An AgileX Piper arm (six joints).
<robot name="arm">
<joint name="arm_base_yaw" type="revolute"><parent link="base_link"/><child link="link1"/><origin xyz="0.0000 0.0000 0.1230"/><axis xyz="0 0 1"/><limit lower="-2.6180" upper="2.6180"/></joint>
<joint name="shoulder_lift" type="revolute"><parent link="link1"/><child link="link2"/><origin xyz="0.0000 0.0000 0.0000" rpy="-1.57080 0.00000 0.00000"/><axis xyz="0 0 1"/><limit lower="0.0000" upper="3.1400"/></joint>
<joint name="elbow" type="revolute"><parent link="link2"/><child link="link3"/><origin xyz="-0.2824 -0.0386 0.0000"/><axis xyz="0 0 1"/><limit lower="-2.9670" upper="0.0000"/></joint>
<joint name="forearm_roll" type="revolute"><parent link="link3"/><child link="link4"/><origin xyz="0.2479 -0.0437 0.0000" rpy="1.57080 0.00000 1.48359"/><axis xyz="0 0 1"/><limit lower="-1.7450" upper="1.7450"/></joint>
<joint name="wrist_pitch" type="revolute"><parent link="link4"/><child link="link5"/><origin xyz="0.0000 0.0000 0.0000" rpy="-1.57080 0.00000 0.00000"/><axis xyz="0 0 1"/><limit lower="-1.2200" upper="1.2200"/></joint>
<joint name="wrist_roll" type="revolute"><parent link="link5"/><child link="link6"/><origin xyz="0.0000 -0.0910 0.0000" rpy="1.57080 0.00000 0.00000"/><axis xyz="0 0 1"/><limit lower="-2.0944" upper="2.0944"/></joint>
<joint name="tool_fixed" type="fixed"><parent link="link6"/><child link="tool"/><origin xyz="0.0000 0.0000 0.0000"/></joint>
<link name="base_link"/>
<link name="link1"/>
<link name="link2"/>
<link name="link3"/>
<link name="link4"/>
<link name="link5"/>
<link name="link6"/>
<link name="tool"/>
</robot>
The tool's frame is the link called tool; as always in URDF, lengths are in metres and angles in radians.
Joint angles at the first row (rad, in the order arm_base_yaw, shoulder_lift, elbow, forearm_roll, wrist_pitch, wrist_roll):
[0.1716, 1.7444, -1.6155, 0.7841, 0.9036, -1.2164]
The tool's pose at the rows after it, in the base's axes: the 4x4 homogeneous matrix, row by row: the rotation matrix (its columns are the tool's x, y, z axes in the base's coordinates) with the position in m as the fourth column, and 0 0 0 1 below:
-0.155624 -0.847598 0.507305 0.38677; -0.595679 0.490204 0.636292 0.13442; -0.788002 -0.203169 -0.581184 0.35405; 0 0 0 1
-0.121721 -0.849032 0.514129 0.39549; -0.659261 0.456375 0.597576 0.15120; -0.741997 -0.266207 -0.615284 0.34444; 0 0 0 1
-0.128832 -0.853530 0.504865 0.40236; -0.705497 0.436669 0.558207 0.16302; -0.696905 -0.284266 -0.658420 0.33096; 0 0 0 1
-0.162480 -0.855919 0.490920 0.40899; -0.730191 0.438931 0.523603 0.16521; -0.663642 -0.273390 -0.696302 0.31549; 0 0 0 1
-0.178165 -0.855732 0.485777 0.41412; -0.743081 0.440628 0.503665 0.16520; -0.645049 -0.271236 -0.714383 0.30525; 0 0 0 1
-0.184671 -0.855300 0.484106 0.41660; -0.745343 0.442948 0.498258 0.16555; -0.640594 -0.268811 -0.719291 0.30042; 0 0 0 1
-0.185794 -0.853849 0.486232 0.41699; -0.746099 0.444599 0.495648 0.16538; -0.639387 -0.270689 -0.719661 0.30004; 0 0 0 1
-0.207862 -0.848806 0.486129 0.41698; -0.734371 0.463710 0.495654 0.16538; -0.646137 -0.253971 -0.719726 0.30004; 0 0 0 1
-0.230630 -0.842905 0.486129 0.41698; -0.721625 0.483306 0.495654 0.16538; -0.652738 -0.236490 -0.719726 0.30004; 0 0 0 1
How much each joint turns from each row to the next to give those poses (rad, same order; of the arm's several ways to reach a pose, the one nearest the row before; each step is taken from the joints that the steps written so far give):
[0.0494, 0.0412, -0.0602, -0.0516, -0.0370, 0.0000]
[0.0498, 0.0479, -0.0419, -0.0986, -0.0336, 0.0224]
[0.0342, 0.0444, -0.0269, -0.0886, -0.0084, 0.0475]
[0.0071, 0.0350, -0.0050, -0.0520, -0.0005, 0.0378]
[0.0000, 0.0234, -0.0016, -0.0237, -0.0064, 0.0115]
[0.0000, 0.0113, -0.0001, -0.0041, -0.0062, 0.0025]
[0.0000, 0.0008, 0.0000, -0.0037, -0.0026, 0.0025]
[0.0000, 0.0000, 0.0000, 0.0000, 0.0002, 0.0259]
[0.0000, 0.0000, 0.0000, 0.0000, 0.0000, 0.0269]

